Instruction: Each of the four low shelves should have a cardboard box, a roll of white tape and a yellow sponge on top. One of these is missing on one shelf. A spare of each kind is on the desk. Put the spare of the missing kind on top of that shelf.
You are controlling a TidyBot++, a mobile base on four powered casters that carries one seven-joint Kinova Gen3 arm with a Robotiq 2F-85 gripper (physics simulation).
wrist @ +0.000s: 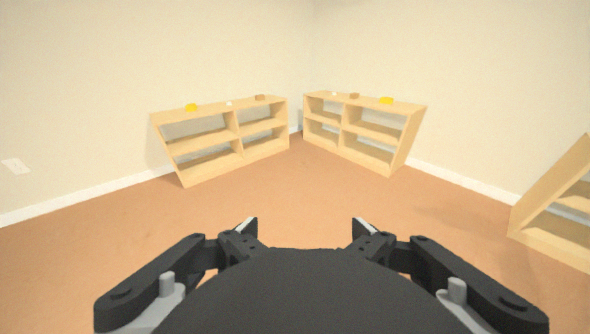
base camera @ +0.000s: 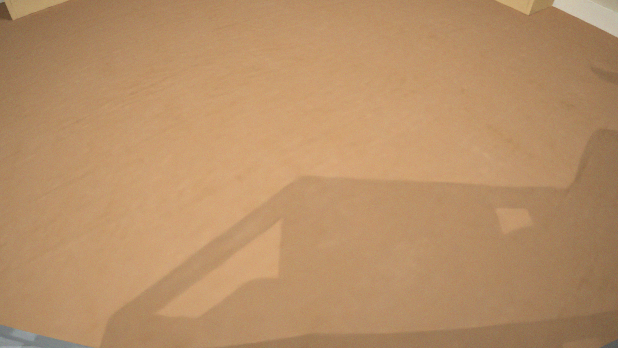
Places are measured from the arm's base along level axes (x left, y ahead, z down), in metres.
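Pixels of known places: gripper, between the fingertips: [wrist: 304,227].
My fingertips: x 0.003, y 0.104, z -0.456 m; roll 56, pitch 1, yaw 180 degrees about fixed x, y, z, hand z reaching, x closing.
Note:
For each thing: its top centre in the pictures, then the offset to it from my fingertips. "*": a spot on its surface instead. Level surfaces: height alone.
- left low shelf, height of its surface: dz +0.509 m
- white tape roll, centre of its top: [wrist: 228,102] dx +0.723, dy +1.561, dz +0.219 m
- corner, a spot on its surface: [wrist: 407,137] * dx -0.914, dy +1.290, dz +0.471 m
- floor, height of its surface: dz +0.853 m
In the wrist view the left low shelf [wrist: 200,145] has a yellow sponge [wrist: 191,107], a white tape roll [wrist: 229,103] and a cardboard box [wrist: 260,97] on top. The shelf right of the corner [wrist: 407,137] has a white tape roll [wrist: 334,93], a cardboard box [wrist: 354,95] and a yellow sponge [wrist: 386,100] on top. Part of a third shelf [wrist: 542,187] shows at the right edge; its top is mostly out of view. My gripper [wrist: 304,227] is open and empty, far in front of the shelves. The desk with the spares does not show.
Two walls meet in the corner behind the shelves, with a white baseboard [wrist: 465,185] along the floor [wrist: 305,195]. A wall outlet [wrist: 16,166] is at the left. In the base camera view, shelf bases [base camera: 35,7] [base camera: 525,6] show at the top, and the robot's shadow lies on the floor.

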